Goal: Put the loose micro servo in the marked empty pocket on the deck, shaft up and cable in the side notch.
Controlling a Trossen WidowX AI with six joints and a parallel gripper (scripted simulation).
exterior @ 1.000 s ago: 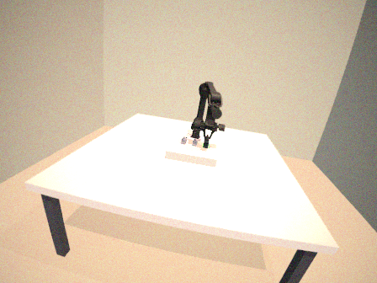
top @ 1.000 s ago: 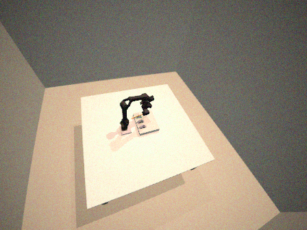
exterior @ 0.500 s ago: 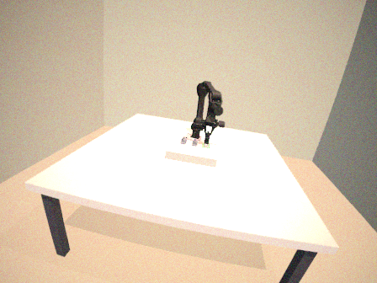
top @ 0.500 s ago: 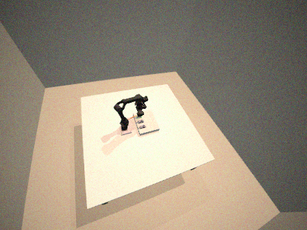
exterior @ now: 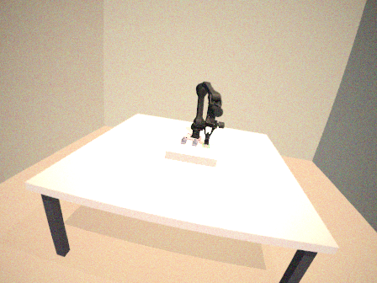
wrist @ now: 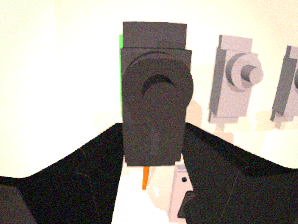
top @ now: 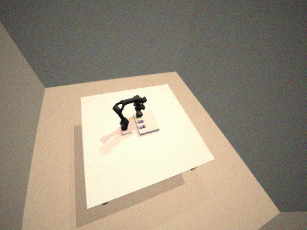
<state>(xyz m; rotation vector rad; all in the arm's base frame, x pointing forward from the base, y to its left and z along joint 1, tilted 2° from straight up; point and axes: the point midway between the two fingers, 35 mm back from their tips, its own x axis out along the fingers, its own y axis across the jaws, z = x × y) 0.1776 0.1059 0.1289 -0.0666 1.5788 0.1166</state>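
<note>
The pale deck is 130 mm ahead of my gripper tip, 90 mm below it and 60 mm to the right of it.
</note>
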